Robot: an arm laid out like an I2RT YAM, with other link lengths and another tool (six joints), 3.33 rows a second.
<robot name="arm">
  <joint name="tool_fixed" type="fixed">
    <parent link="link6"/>
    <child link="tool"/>
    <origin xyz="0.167 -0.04 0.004" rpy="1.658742 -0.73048 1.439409"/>
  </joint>
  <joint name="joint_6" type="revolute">
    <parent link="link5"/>
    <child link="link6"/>
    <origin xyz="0.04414 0 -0.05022"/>
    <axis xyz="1 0 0"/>
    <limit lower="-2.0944" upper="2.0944"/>
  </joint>
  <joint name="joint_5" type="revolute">
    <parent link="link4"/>
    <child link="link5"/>
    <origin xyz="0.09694 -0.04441 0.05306"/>
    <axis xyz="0 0 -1"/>
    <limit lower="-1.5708" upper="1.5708"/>
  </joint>
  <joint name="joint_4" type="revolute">
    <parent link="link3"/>
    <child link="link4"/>
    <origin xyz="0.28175 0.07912 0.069"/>
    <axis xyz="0 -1 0"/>
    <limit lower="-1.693" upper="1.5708"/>
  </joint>
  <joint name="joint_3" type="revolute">
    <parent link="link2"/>
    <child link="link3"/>
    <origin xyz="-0.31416 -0.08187 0"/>
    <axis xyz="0 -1 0"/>
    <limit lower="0" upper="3.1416"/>
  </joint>
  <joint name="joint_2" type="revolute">
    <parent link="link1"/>
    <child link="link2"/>
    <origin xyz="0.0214 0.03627 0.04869"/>
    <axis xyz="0 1 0"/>
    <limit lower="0" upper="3.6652"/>
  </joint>
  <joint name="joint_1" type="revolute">
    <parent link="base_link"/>
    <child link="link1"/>
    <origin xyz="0 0 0.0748"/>
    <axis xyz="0 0 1"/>
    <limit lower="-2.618" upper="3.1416"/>
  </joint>
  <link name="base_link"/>
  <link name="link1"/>
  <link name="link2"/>
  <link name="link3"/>
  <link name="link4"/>
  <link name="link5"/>
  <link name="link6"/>
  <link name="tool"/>
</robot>
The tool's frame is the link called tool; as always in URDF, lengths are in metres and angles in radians.
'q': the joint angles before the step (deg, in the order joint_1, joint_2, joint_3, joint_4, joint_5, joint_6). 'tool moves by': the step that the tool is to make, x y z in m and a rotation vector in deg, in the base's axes. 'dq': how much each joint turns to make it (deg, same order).
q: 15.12 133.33 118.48 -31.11 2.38 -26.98
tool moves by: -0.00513 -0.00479 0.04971 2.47 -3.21 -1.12
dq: -0.35 -4.30 -0.35 -0.27 -0.53 1.65
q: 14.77 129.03 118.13 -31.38 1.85 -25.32
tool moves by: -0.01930 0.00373 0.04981 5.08 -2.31 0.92
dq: -0.36 -6.33 -3.00 0.18 -3.79 2.46
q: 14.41 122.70 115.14 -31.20 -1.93 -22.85
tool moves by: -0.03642 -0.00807 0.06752 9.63 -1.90 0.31
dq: -1.92 -9.40 -4.14 -0.61 -7.10 5.88
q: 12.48 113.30 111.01 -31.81 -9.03 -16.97
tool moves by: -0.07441 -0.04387 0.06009 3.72 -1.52 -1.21
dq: -3.86 -15.18 -9.74 -2.99 -4.06 1.43
